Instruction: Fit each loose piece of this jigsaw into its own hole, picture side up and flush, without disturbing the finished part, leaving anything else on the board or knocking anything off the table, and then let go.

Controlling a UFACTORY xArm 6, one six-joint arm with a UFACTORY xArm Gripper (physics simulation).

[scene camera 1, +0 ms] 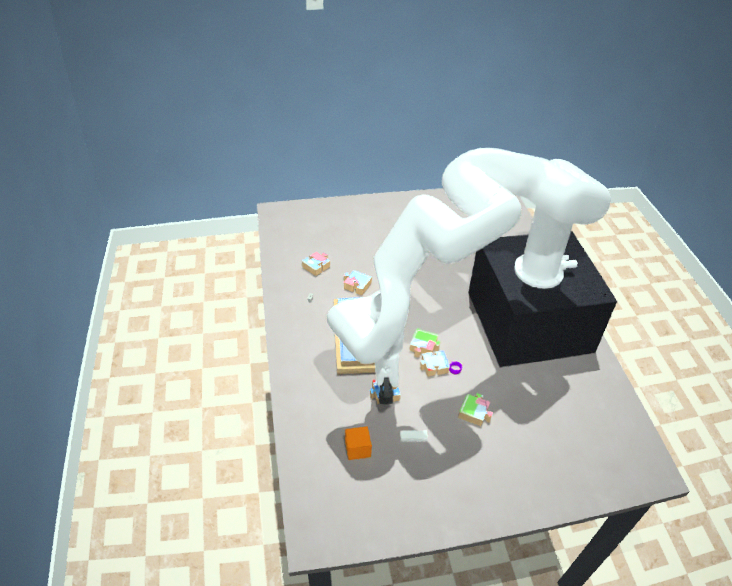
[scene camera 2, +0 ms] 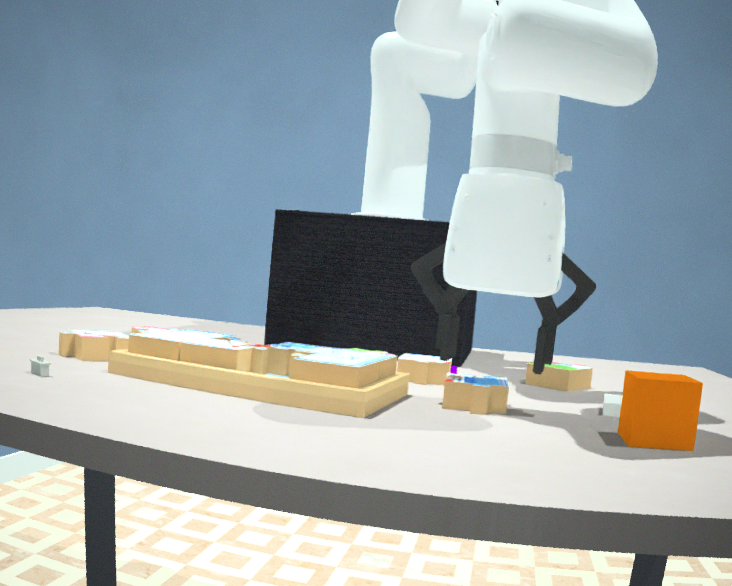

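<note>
The jigsaw board (scene camera 1: pixel 355 369) (scene camera 2: pixel 244 389) is partly hidden by the arm in scene camera 1; in scene camera 2 finished pieces stand in it. My gripper (scene camera 1: pixel 385 394) (scene camera 2: pixel 493 364) is open and empty, its fingertips above and around a loose blue-topped piece (scene camera 1: pixel 374 391) (scene camera 2: pixel 474 395) that lies on the table beside the board's corner. A green-and-pink piece (scene camera 1: pixel 425 340) and a pale piece (scene camera 1: pixel 434 361) (scene camera 2: pixel 424 369) lie close together. Another green-and-pink piece (scene camera 1: pixel 475 409) (scene camera 2: pixel 560 376) lies apart. Two pink-and-blue pieces (scene camera 1: pixel 316 263) (scene camera 1: pixel 357 281) lie past the board's far end.
An orange cube (scene camera 1: pixel 358 443) (scene camera 2: pixel 659 410) and a white block (scene camera 1: pixel 413 435) (scene camera 2: pixel 611 405) stand near the blue-topped piece. A purple ring (scene camera 1: pixel 450 367) touches or nearly touches the pale piece. A small grey object (scene camera 1: pixel 310 297) (scene camera 2: pixel 40 366) and the black pedestal (scene camera 1: pixel 555 329) (scene camera 2: pixel 360 281) are also there.
</note>
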